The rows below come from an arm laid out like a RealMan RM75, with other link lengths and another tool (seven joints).
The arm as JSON. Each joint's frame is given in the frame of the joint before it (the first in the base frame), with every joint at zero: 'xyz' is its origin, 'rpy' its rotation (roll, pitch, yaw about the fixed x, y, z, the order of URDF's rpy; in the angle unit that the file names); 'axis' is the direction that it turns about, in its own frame. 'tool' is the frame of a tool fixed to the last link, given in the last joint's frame.
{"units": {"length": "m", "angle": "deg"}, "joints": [
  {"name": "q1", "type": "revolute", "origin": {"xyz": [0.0, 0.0, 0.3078], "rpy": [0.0, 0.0, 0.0]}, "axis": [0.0, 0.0, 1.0]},
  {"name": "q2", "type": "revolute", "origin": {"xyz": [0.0, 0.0, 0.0], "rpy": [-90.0, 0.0, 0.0]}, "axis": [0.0, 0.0, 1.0]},
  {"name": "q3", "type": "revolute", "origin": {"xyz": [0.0, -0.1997, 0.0], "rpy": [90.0, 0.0, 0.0]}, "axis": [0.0, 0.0, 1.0]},
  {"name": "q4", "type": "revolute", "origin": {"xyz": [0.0, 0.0, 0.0], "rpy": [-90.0, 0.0, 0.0]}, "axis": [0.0, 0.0, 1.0]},
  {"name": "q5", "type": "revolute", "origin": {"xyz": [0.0, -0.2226, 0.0], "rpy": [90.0, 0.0, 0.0]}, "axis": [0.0, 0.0, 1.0]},
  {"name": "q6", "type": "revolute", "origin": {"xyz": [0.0, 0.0, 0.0], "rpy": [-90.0, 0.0, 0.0]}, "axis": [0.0, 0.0, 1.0]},
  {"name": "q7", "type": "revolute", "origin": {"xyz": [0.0, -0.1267, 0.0], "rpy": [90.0, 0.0, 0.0]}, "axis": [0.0, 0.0, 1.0]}
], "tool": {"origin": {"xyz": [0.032, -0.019, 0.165], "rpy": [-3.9, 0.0, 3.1]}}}
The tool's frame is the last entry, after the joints.
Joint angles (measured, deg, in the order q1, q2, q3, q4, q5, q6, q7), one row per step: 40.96 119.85 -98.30 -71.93 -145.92 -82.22 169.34; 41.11 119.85 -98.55 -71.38 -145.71 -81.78 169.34; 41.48 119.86 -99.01 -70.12 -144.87 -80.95 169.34; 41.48 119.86 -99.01 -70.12 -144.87 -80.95 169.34; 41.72 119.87 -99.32 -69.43 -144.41 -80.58 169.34; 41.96 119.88 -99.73 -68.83 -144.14 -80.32 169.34; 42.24 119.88 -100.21 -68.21 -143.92 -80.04 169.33; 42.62 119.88 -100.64 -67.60 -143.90 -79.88 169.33; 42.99 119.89 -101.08 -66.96 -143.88 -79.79 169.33; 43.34 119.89 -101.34 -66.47 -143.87 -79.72 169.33; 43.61 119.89 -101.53 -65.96 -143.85 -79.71 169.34; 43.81 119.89 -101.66 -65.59 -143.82 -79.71 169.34; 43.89 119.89 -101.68 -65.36 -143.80 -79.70 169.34
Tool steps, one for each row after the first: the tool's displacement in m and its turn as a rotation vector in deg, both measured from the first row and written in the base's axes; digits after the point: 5 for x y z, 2 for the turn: 0.00065 -0.00022 -0.00187 -0.10 0.03 -0.05; 0.00111 -0.00212 -0.00668 -0.55 0.38 -0.39; 0.00111 -0.00212 -0.00668 -0.55 0.38 -0.39; 0.00144 -0.00358 -0.00929 -0.88 0.49 -0.56; 0.00235 -0.00505 -0.01133 -1.24 0.35 -0.60; 0.00344 -0.00635 -0.01327 -1.60 0.12 -0.55; 0.00486 -0.00708 -0.01438 -1.92 -0.31 -0.41; 0.00667 -0.00826 -0.01542 -2.29 -0.80 -0.34; 0.00764 -0.00864 -0.01600 -2.52 -1.14 -0.25; 0.00920 -0.00943 -0.01639 -2.75 -1.48 -0.34; 0.01027 -0.01003 -0.01667 -2.92 -1.71 -0.40; 0.01106 -0.01037 -0.01678 -2.99 -1.81 -0.51
